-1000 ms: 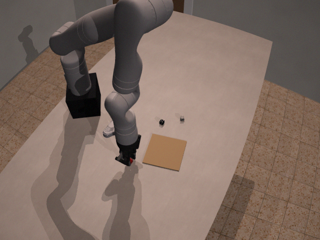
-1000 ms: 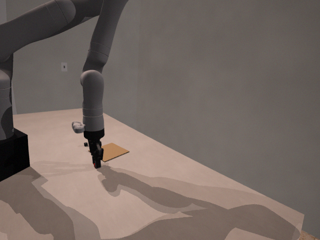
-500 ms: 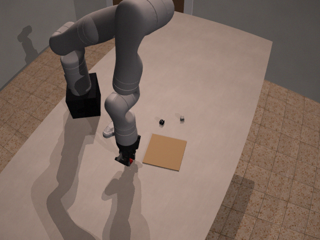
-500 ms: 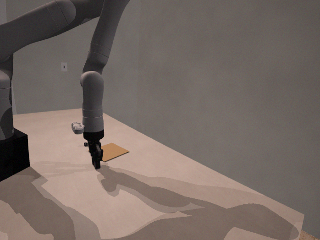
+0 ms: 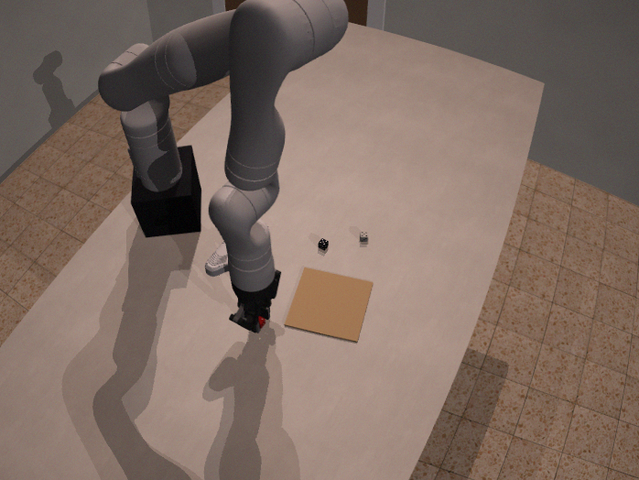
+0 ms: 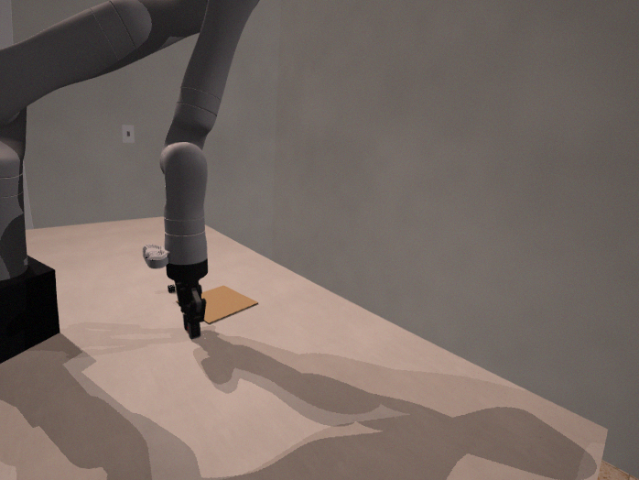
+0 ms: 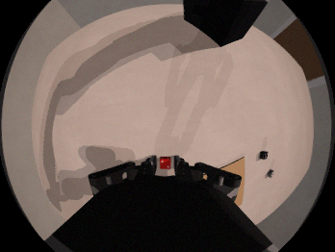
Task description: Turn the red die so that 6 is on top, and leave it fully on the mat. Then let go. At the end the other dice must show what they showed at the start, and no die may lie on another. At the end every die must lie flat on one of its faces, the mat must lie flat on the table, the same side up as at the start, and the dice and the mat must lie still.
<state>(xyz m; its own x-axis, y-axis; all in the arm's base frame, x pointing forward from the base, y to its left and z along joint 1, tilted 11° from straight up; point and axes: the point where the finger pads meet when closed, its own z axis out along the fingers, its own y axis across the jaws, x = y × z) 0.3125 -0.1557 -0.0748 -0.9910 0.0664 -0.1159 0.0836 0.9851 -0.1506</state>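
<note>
My hand is 1 cm above the red die. From my hand the other things lie so: black die 22 cm to the left, 3 cm ahead, 1 cm below; then grey die 28 cm to the left, 10 cm ahead, 1 cm below; then tan mat 10 cm to the left, 10 cm ahead, 2 cm below.
</note>
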